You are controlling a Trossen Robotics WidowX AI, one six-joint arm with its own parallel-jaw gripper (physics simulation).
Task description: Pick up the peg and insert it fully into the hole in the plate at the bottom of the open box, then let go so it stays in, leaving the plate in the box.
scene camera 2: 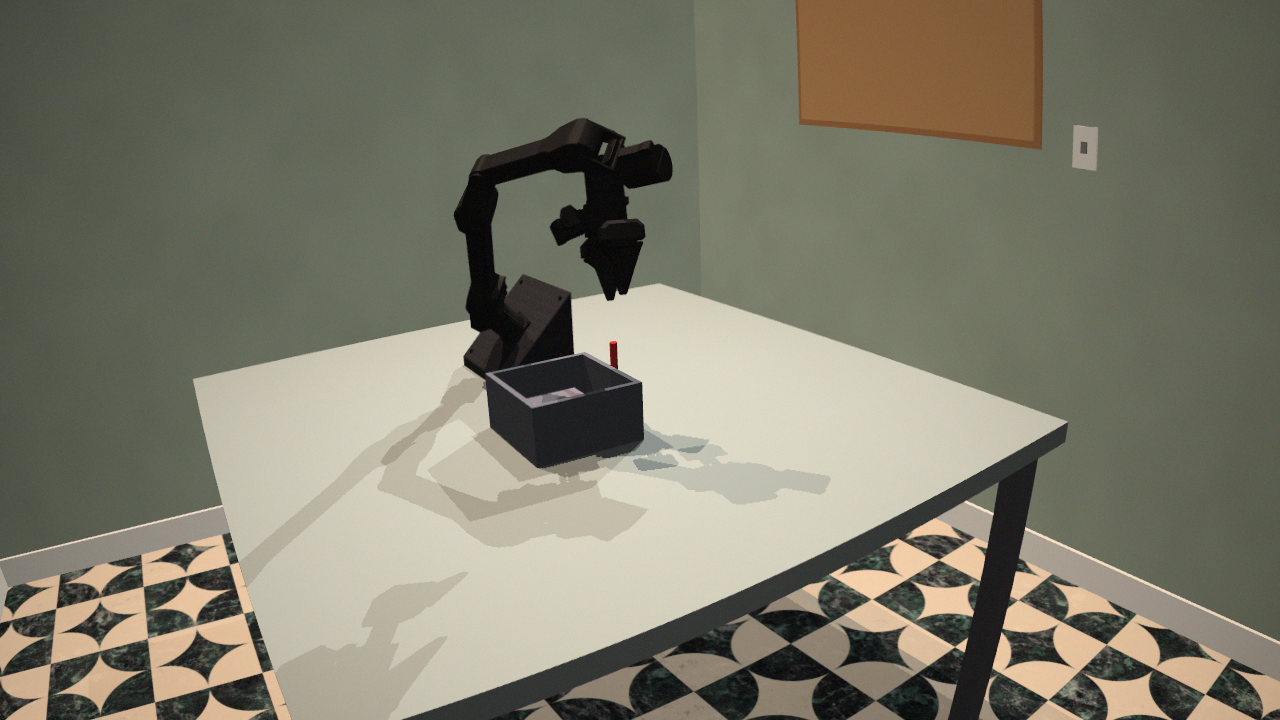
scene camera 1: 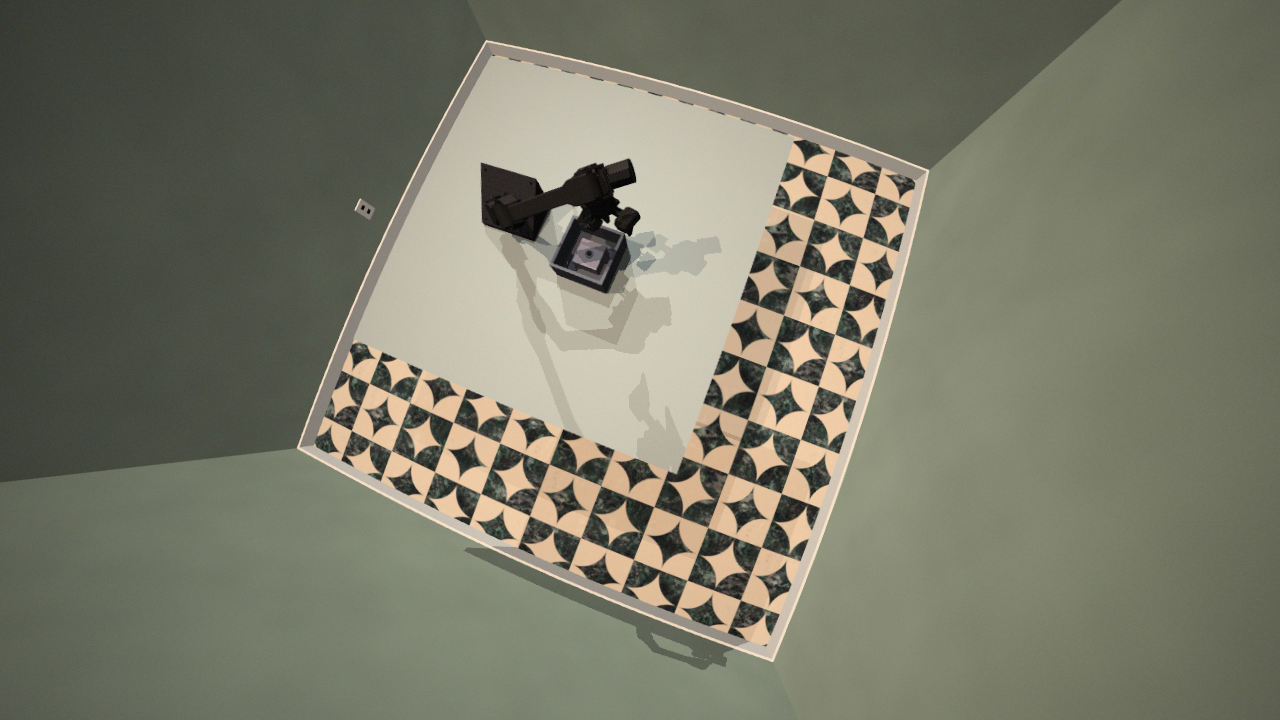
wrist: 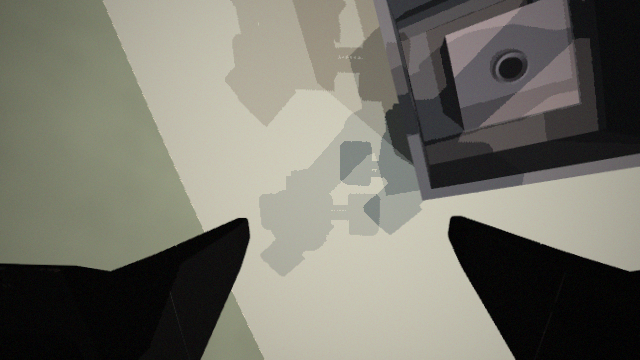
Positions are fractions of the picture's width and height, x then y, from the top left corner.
Scene:
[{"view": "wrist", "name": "gripper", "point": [0.54,0.63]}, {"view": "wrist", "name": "dark box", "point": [0.92,0.38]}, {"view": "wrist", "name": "pale plate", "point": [0.84,0.14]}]

